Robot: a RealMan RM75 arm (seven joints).
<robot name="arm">
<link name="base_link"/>
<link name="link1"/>
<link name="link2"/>
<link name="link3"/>
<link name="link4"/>
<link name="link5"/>
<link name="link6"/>
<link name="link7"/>
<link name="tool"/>
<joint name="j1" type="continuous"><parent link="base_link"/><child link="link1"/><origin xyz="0.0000 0.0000 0.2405" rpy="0.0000 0.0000 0.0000"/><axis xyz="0 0 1"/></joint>
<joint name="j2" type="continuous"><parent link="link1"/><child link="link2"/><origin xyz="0.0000 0.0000 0.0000" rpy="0.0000 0.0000 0.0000"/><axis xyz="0 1 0"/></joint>
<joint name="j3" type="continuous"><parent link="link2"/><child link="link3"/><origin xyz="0.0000 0.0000 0.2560" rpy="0.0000 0.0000 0.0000"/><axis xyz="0 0 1"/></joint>
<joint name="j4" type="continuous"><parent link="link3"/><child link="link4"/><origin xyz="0.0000 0.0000 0.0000" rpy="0.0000 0.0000 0.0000"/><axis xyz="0 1 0"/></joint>
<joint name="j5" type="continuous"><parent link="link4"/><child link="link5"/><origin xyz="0.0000 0.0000 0.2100" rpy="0.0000 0.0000 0.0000"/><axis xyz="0 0 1"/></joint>
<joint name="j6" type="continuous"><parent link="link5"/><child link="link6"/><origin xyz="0.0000 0.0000 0.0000" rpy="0.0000 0.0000 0.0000"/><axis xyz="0 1 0"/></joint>
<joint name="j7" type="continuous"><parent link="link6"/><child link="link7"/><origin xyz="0.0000 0.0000 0.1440" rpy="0.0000 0.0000 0.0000"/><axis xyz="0 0 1"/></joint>
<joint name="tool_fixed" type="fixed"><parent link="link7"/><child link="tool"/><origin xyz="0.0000 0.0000 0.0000" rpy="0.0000 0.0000 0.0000"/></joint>
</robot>
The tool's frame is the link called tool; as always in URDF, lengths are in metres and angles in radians. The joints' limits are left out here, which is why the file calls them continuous.
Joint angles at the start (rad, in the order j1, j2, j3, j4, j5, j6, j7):
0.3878, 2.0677, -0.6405, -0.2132, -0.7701, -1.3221, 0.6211
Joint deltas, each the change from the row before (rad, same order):
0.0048, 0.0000, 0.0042, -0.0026, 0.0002, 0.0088, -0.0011
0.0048, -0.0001, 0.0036, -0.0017, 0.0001, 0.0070, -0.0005
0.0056, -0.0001, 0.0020, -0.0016, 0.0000, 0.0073, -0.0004
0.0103, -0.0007, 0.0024, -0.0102, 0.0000, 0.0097, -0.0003
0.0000, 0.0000, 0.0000, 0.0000, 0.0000, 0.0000, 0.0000
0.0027, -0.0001, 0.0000, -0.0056, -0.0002, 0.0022, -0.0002
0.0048, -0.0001, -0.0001, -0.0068, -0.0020, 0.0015, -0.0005
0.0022, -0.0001, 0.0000, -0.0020, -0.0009, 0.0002, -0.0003
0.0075, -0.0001, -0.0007, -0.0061, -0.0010, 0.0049, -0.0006
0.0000, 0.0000, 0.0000, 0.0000, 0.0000, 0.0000, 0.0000
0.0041, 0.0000, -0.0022, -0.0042, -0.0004, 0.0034, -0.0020
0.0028, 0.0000, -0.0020, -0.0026, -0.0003, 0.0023, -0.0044
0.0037, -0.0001, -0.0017, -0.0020, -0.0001, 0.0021, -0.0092
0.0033, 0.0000, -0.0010, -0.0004, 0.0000, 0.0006, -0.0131
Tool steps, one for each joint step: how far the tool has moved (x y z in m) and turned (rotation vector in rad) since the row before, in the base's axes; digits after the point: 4 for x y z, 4 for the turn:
-0.0002, 0.0021, 0.0008, 0.0020, -0.0009, -0.0042
-0.0004, 0.0020, 0.0006, 0.0015, -0.0002, -0.0026
-0.0008, 0.0023, 0.0003, -0.0001, -0.0006, -0.0013
-0.0028, 0.0049, 0.0025, 0.0046, -0.0062, 0.0054
0.0000, 0.0000, 0.0000, 0.0000, 0.0000, 0.0000
-0.0012, 0.0016, 0.0012, 0.0024, -0.0038, 0.0036
-0.0022, 0.0024, 0.0013, 0.0019, -0.0058, 0.0075
-0.0010, 0.0010, 0.0004, 0.0005, -0.0021, 0.0033
-0.0027, 0.0033, 0.0010, 0.0007, -0.0051, 0.0066
0.0000, 0.0000, 0.0000, 0.0000, 0.0000, 0.0000
-0.0017, 0.0020, 0.0004, -0.0003, -0.0054, 0.0040
-0.0012, 0.0013, 0.0001, 0.0000, -0.0067, 0.0025
-0.0014, 0.0016, 0.0001, 0.0013, -0.0108, 0.0025
-0.0012, 0.0012, -0.0001, 0.0025, -0.0132, 0.0019

